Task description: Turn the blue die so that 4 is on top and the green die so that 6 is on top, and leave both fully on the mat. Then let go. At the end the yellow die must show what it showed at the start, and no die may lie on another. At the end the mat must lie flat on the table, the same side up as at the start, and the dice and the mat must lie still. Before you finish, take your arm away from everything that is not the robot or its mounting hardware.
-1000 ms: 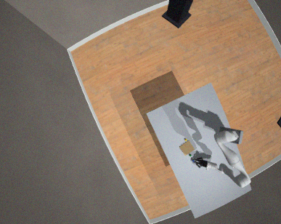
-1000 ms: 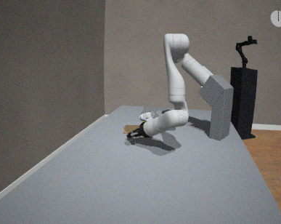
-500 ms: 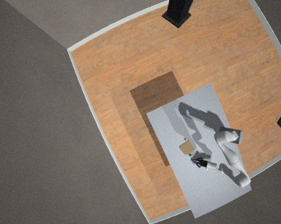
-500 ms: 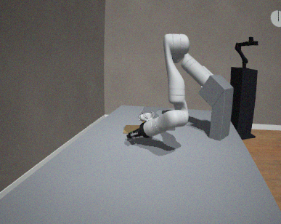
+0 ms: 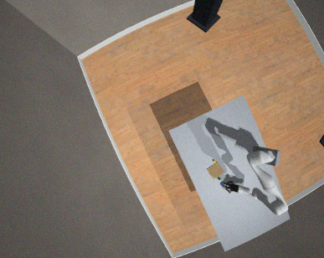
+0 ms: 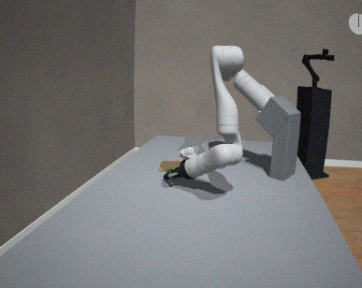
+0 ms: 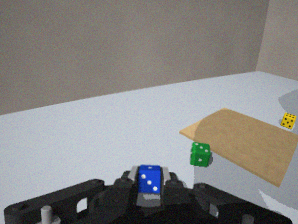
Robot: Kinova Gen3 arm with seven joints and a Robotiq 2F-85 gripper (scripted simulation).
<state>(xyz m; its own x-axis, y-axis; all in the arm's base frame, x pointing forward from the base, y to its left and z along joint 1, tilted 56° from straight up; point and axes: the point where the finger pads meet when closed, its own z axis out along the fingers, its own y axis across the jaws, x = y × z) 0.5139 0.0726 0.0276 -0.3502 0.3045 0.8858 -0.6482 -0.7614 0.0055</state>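
Now: hand 1 cm to the left of the blue die, 1 cm short of it and 1 cm above it. Round my hand: green die (8 cm to the right, 2 cm behind, 1 cm below); tan mat (17 cm to the right, 5 cm behind, 2 cm below); yellow die (26 cm to the right, 12 cm behind, 1 cm below).
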